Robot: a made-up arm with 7 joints.
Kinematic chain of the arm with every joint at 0, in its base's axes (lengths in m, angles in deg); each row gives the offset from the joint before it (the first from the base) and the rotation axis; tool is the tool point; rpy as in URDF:
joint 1: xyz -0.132 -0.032 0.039 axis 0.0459 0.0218 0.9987
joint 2: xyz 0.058 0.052 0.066 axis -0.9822 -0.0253 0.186
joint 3: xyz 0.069 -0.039 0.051 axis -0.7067 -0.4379 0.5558
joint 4: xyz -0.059 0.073 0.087 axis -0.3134 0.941 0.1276
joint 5: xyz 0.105 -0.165 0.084 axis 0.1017 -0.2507 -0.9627
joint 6: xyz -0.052 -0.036 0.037 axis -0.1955 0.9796 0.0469
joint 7: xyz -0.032 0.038 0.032 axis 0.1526 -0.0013 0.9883
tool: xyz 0.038 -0.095 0.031 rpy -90 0 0
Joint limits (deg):
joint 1: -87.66..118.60
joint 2: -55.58..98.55
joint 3: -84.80..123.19
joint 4: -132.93..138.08
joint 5: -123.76..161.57
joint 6: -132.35..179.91
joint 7: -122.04..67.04
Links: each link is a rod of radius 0.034 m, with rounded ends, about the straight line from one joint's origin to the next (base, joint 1, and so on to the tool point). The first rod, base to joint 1, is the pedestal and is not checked.
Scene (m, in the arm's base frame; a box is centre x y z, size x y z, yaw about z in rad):
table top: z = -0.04
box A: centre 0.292 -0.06 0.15 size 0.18 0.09 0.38 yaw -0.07
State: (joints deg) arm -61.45 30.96 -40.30 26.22 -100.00 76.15 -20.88
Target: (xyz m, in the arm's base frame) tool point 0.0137 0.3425 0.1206
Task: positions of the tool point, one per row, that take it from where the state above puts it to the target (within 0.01 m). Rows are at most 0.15 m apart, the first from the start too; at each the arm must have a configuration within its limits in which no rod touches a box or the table.
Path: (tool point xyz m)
1: 0.0391 -0.2856 0.3199
2: 0.0574 -0.2564 0.3376
3: 0.0668 -0.2305 0.3486
4: 0.0707 -0.2098 0.3524
5: 0.1206 -0.0775 0.3929
6: 0.1379 0.0683 0.3838
7: 0.1204 0.2011 0.3274
8: 0.0747 0.2976 0.2342
9: 0.0137 0.3425 0.1206

